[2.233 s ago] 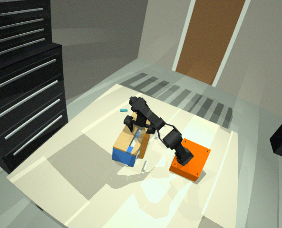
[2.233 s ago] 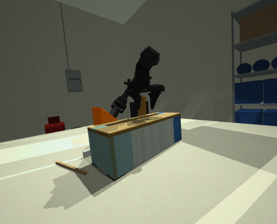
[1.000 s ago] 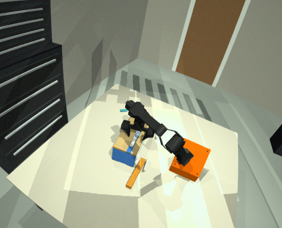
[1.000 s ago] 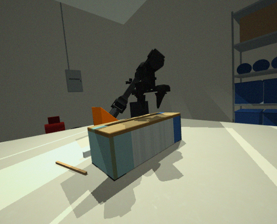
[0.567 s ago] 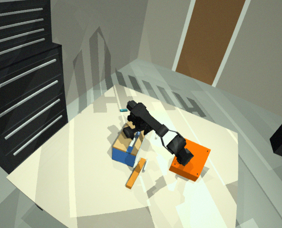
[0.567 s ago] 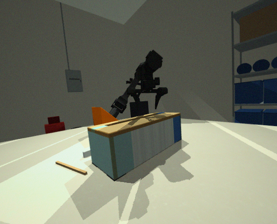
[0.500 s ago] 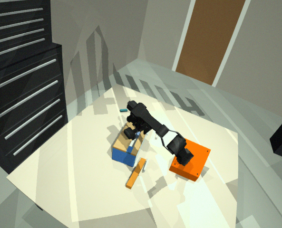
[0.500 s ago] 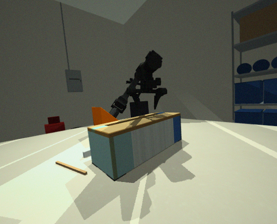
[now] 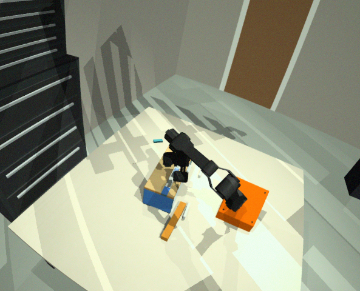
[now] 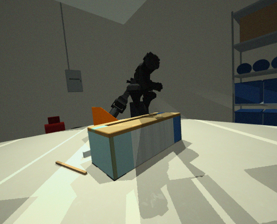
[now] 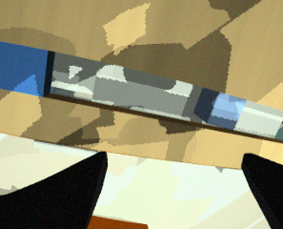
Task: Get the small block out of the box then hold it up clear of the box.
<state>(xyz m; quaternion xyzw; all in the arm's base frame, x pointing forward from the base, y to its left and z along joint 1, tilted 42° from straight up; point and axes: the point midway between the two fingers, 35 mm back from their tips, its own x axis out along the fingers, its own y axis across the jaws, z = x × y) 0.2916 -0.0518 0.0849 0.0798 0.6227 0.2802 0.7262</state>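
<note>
Now: the blue block 3 cm ahead of my gripper tip, 6 cm to the right of it and 7 cm below it. Round my gripper tip: thin wooden stick (2 cm behind, 32 cm to the right, 15 cm below); then long box (2 cm ahead, 6 cm to the right, 9 cm below); then orange plank (6 cm behind, 17 cm to the left, 14 cm below).
</note>
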